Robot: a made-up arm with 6 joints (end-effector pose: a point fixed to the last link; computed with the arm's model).
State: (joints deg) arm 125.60 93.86 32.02 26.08 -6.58 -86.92
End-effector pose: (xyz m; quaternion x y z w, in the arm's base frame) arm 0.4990 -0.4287 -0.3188 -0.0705 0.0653 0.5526 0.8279
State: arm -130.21 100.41 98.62 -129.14 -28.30 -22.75
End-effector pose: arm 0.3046 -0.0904 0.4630 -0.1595 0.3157 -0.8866 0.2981
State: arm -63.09 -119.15 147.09 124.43 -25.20 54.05
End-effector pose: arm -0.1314 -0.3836 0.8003 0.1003 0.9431 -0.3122 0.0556
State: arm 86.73 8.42 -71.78 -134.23 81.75 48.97
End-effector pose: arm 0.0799 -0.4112 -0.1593 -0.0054 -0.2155 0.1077 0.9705
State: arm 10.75 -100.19 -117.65 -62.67 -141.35 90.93
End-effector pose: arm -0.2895 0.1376 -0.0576 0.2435 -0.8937 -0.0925 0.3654
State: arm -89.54 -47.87 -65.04 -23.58 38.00 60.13
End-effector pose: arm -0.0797 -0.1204 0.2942 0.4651 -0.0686 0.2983 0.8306
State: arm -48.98 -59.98 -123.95 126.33 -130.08 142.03
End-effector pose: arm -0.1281 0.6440 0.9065 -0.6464 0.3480 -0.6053 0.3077
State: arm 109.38 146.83 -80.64 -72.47 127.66 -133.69
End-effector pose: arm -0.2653 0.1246 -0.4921 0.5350 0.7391 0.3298 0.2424
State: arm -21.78 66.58 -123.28 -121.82 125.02 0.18
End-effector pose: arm 0.3410 0.5054 0.2030 0.7244 0.0662 0.4109 0.5496
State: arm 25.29 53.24 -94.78 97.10 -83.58 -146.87
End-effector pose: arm -0.2097 0.4884 0.2478 0.1225 0.6030 -0.6229 0.4832
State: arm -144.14 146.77 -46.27 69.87 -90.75 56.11
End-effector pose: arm -0.0726 -0.5826 0.1229 -0.0685 -0.3952 -0.2090 0.8919
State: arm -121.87 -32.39 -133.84 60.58 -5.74 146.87
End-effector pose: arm -0.3530 -0.4246 0.2440 -0.2532 -0.8531 -0.4216 0.1742
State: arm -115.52 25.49 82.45 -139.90 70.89 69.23
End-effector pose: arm 0.0668 0.1882 0.8595 0.0679 -0.3845 0.9139 0.1114
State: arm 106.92 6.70 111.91 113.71 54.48 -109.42
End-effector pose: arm 0.1772 -0.4310 -0.4106 0.4356 -0.7200 -0.5312 0.0981
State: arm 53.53 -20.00 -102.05 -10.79 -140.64 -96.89
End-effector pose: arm 0.1144 -0.2675 -0.4224 0.0739 -0.7696 -0.3866 0.5029
